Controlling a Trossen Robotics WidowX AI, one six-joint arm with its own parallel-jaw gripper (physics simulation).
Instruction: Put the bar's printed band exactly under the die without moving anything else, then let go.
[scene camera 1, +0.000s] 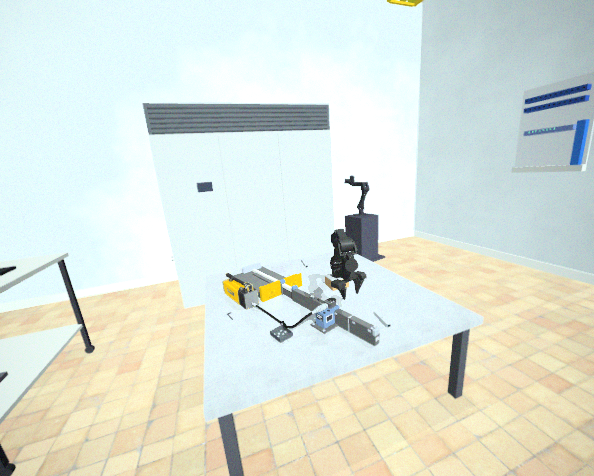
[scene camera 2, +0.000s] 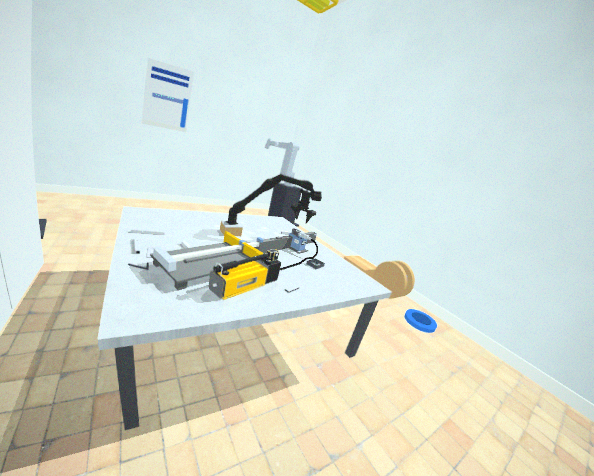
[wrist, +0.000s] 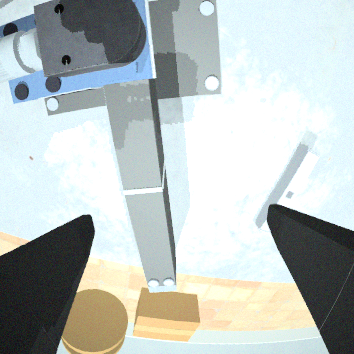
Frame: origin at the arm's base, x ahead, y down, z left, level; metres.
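Where they show: gripper, fingertip midpoint: (scene camera 1: 350, 296) (scene camera 2: 301, 221) (wrist: 180, 219); arm's base, link origin: (scene camera 2: 231, 222).
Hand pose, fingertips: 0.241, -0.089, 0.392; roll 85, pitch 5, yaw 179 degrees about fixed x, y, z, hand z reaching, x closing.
Note:
Each offset is from my fingertips to the centre of the thing, as dx, dy, dz. "*": to the spot under its first point.
A long dark grey bar (scene camera 1: 359, 328) (scene camera 2: 280, 244) (wrist: 140, 160) lies across the table, passing through a blue head {* +0.113, +0.099, -0.049} (scene camera 1: 326, 318) (scene camera 2: 298, 242) (wrist: 85, 82) with a dark block on top. A thin white band {* +0.026, +0.081, +0.030} (wrist: 144, 190) crosses the bar between the head and the bar's near end in the wrist view. I cannot tell for sure whether it is the printed band, and the die cannot be told apart in the head. My gripper (scene camera 1: 351, 295) (scene camera 2: 302, 218) (wrist: 180, 219) is open and empty, above the table near the head. In the wrist view the bar's end section shows between the fingers.
A yellow unit {+0.356, +0.092, -0.646} (scene camera 1: 232, 290) (scene camera 2: 245, 281) and upright yellow plates {* +0.200, +0.108, -0.510} (scene camera 1: 270, 291) stand by the bar's other end. A black cable runs to a small dark box {* +0.316, +0.155, -0.142} (scene camera 1: 281, 334) (scene camera 2: 315, 263). A loose thin strip {-0.150, +0.147, +0.061} (scene camera 1: 381, 319) (wrist: 283, 182) lies beside the bar.

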